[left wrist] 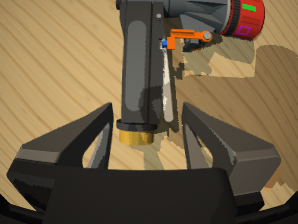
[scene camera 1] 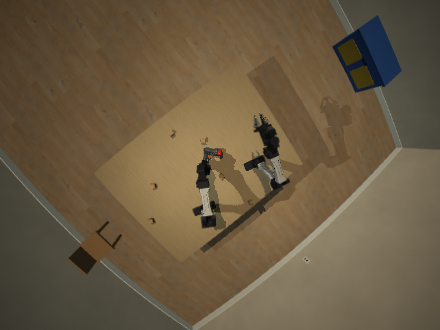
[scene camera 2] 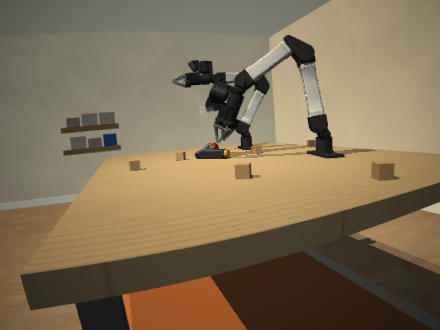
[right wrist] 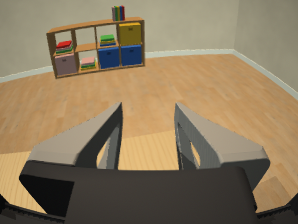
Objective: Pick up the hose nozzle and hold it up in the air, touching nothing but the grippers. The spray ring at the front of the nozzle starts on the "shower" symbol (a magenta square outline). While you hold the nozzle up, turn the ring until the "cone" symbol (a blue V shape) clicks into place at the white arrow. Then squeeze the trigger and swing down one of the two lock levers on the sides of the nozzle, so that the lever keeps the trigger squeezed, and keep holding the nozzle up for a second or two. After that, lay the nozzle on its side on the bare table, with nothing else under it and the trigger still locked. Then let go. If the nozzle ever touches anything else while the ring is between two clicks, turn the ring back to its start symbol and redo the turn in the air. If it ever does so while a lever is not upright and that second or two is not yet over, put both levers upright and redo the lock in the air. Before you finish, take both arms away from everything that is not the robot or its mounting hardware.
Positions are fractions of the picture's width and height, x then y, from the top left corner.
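In the left wrist view I see my left gripper (left wrist: 0.49, 0.49) and a hose nozzle (left wrist: 0.48, 0.27). In the right wrist view I see my right gripper (right wrist: 0.50, 0.49). The hose nozzle is out of frame in the right wrist view.
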